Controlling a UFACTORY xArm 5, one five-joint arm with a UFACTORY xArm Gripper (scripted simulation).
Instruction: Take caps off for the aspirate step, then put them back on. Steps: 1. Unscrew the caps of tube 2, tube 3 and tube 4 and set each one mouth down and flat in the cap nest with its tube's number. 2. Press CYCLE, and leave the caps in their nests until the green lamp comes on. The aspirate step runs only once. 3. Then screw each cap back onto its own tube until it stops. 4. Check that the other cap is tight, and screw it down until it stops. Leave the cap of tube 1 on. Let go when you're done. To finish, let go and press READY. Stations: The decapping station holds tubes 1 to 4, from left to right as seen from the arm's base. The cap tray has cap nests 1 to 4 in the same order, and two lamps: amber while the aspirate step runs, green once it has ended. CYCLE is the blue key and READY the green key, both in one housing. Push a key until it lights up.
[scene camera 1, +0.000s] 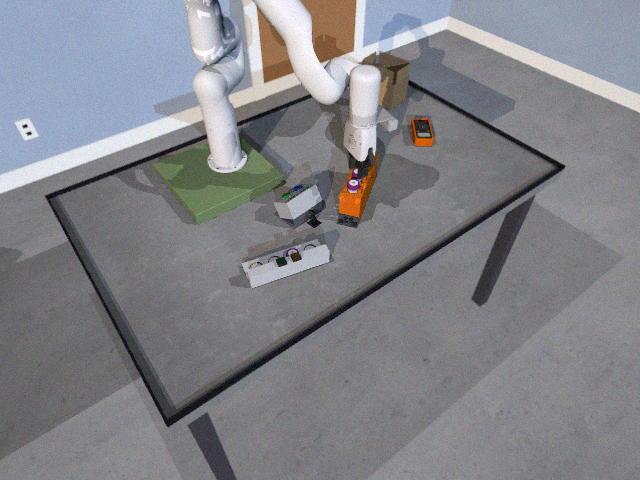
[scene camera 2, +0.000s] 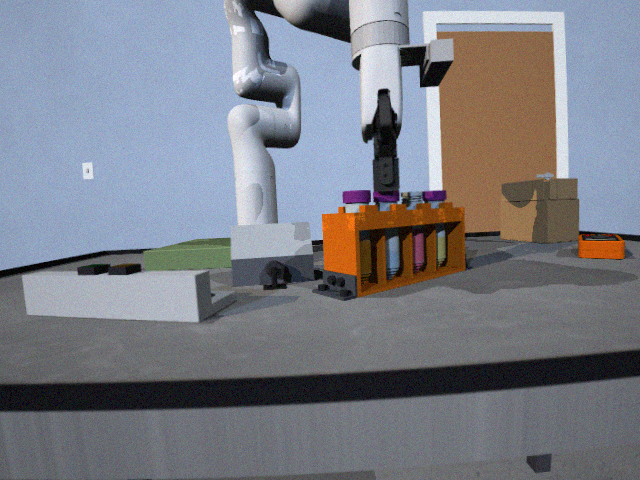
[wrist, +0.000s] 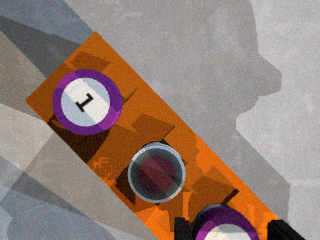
A cardboard box shows in scene camera 1 and in scene camera 2; in the wrist view it is out of frame. One and the same spot on the cardboard box: (scene camera 1: 391, 95) is (scene camera 2: 544, 218).
